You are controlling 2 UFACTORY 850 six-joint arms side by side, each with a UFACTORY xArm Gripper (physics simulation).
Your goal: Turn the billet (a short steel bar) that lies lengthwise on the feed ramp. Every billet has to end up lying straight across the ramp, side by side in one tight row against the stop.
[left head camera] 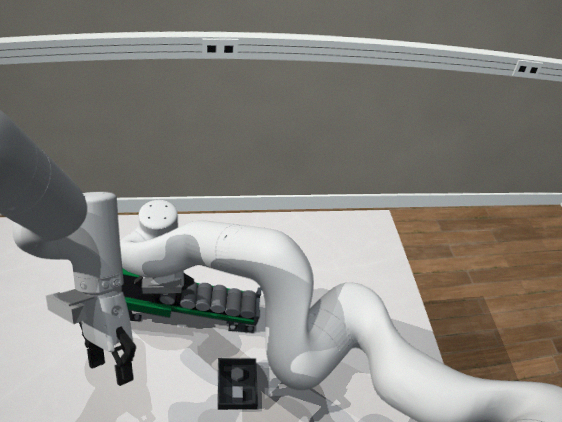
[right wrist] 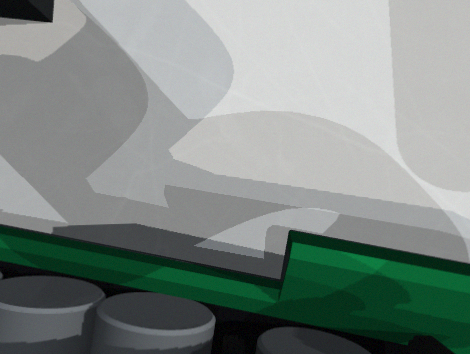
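Note:
Several grey billets [left head camera: 218,298] [right wrist: 155,327] lie across the feed ramp [left head camera: 161,307] [right wrist: 380,282] in a row at its right end, against the stop [left head camera: 258,302]. One more billet [left head camera: 168,299] [right wrist: 312,342] lies up the ramp from the row, with a gap between. Its end faces the near green rail; most of its length is hidden. My right gripper [left head camera: 168,295] is low over this billet and looks open around it; its fingertips are mostly hidden. My left gripper [left head camera: 110,367] is open and empty, in front of the ramp at the left.
A black tray [left head camera: 220,385] [right wrist: 30,11] stands in front of the ramp; in the head view it holds a hexagonal piece [left head camera: 239,373] and a light square piece [left head camera: 238,392]. My right arm spans over the table to the right of the ramp. The left arm hides the ramp's left end.

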